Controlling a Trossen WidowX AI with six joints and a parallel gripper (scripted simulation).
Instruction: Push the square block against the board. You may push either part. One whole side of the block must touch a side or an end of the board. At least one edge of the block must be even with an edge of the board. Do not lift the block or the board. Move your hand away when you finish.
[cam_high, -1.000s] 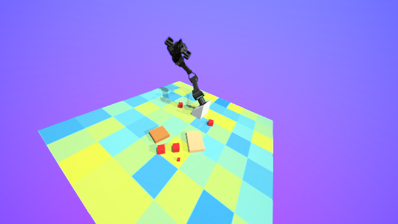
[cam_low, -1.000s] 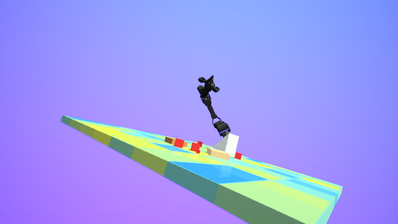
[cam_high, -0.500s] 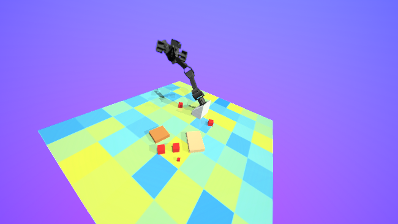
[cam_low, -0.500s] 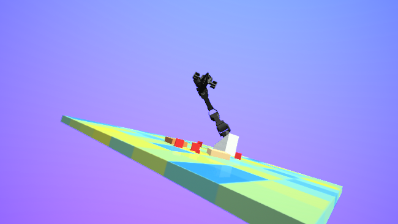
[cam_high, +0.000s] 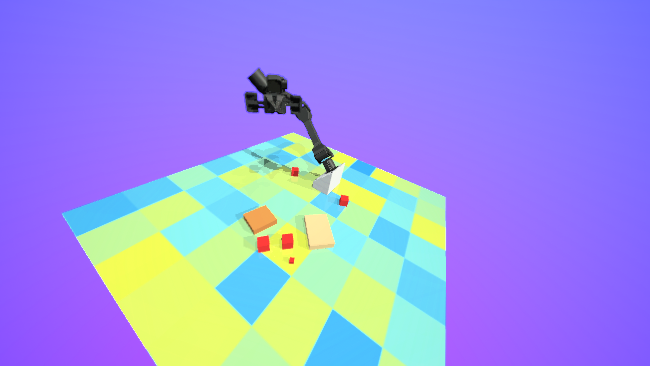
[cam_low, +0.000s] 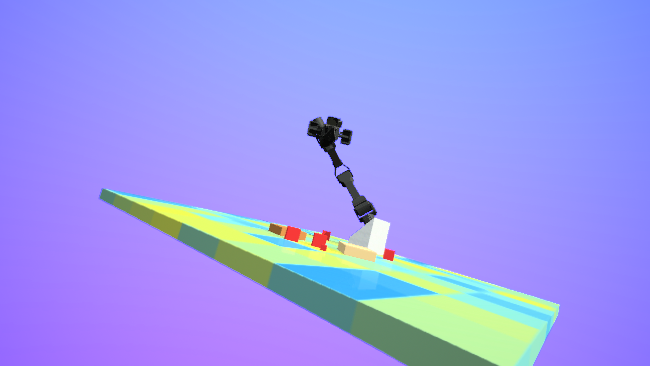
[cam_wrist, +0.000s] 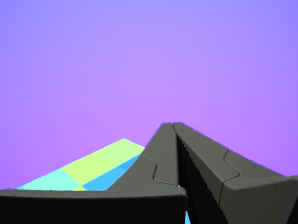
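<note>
Now: gripper tip 9 cm short of the square block, 2 cm to the left of it and 43 cm above it. The rest, counted from my gripper tip: tan board: 22 cm to the left, 43 cm below.
</note>
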